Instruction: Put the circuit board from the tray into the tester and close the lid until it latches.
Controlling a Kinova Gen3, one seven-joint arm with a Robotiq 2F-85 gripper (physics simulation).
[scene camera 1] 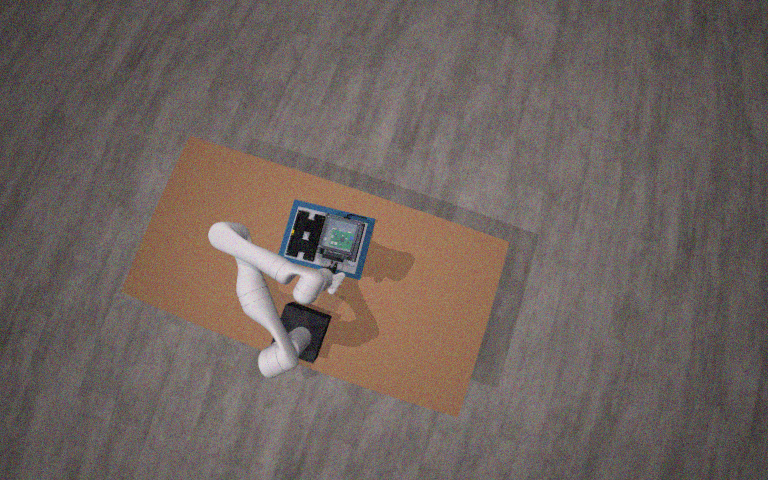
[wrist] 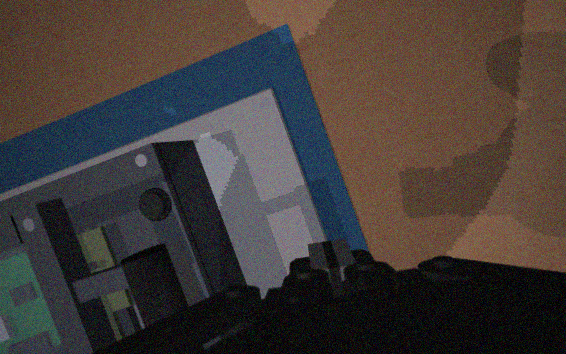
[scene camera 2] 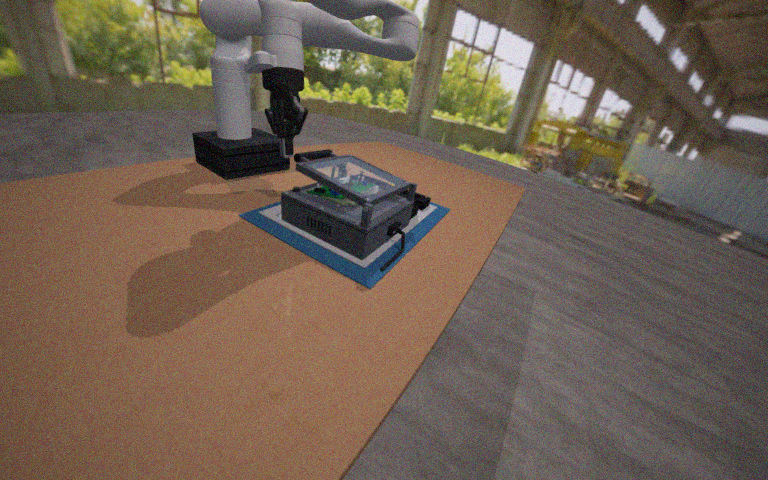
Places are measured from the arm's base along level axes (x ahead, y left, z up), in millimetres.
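Pixels of known places: gripper, fingertip midpoint: [wrist: 329,267] [scene camera 2: 287,157]; arm's base, origin of the base link: [scene camera 1: 300,337] [scene camera 2: 234,135].
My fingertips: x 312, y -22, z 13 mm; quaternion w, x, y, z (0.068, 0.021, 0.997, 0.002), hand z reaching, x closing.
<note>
For each thing: its top centre in the pictures, then the offset to it from my fingertips. "*": a spot on its surface instead. Level surfaces: height alone.
- black lid handle, middle of its top: [scene camera 2: 314,151] 55 mm ahead, 25 mm left, 24 mm up
- black tray, surface spot: [scene camera 1: 297,240] * 64 mm ahead, 231 mm left, 80 mm down
- blue-bordered mat, its level: 96 mm down
- orange-brown table, its level: 98 mm down
- black cable, surface spot: [scene camera 2: 402,244] * 275 mm ahead, 49 mm left, 84 mm down
The grey tester [scene camera 1: 321,251] [scene camera 2: 322,223] [wrist: 220,225] stands on the mat. The green circuit board [scene camera 1: 341,238] [scene camera 2: 328,195] [wrist: 22,295] lies inside it, under the clear lid [scene camera 2: 334,185]. The lid is tilted partly open, its handle edge raised above the tester body. The black lid handle [scene camera 2: 314,154] [wrist: 152,275] is on the side toward the robot base. My gripper [scene camera 1: 333,268] [scene camera 2: 287,153] [wrist: 329,267] is shut and empty. Its tips are just outside the handle, apart from it in scene camera 2. The black tray [scene camera 1: 297,240] beside the tester shows no board.
The blue-bordered mat [scene camera 1: 368,240] [scene camera 2: 369,278] [wrist: 320,150] lies on the orange-brown table [scene camera 1: 430,283] [scene camera 2: 226,367] [wrist: 425,115]. The black robot base [scene camera 1: 320,333] [scene camera 2: 243,155] is behind the gripper. A black cable [scene camera 2: 402,244] leaves the tester's far side.
</note>
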